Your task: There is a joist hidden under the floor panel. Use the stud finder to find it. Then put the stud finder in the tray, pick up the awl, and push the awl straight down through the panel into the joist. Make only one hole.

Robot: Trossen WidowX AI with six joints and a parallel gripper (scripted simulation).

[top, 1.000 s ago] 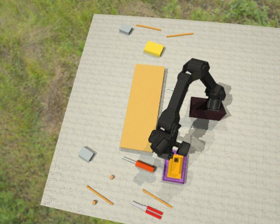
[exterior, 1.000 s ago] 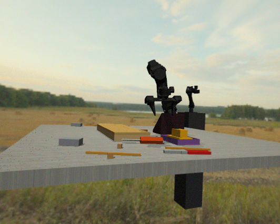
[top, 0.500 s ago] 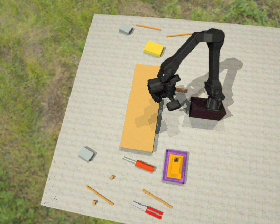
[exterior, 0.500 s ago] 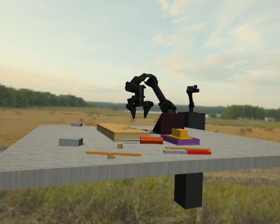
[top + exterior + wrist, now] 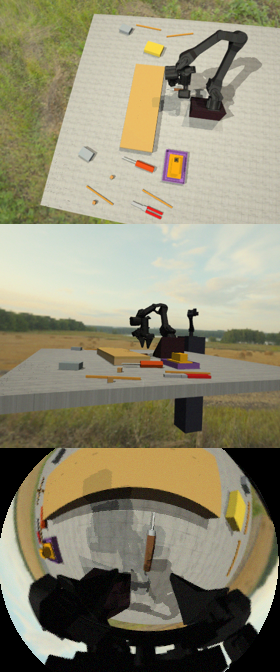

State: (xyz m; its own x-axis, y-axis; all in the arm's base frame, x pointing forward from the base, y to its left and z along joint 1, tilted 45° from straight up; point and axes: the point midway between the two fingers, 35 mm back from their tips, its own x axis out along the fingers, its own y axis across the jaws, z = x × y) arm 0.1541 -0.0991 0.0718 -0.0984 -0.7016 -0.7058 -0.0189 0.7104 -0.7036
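My gripper tip is 50 mm short of the awl, 50 mm above it and 10 mm to the left of it. Round my gripper tip: yellow block: 270 mm to the right, 210 mm ahead, 40 mm below; purple tray: 440 mm to the left, 40 mm below, 10 mm ahead; yellow stud finder: 420 mm to the left, 10 mm ahead.
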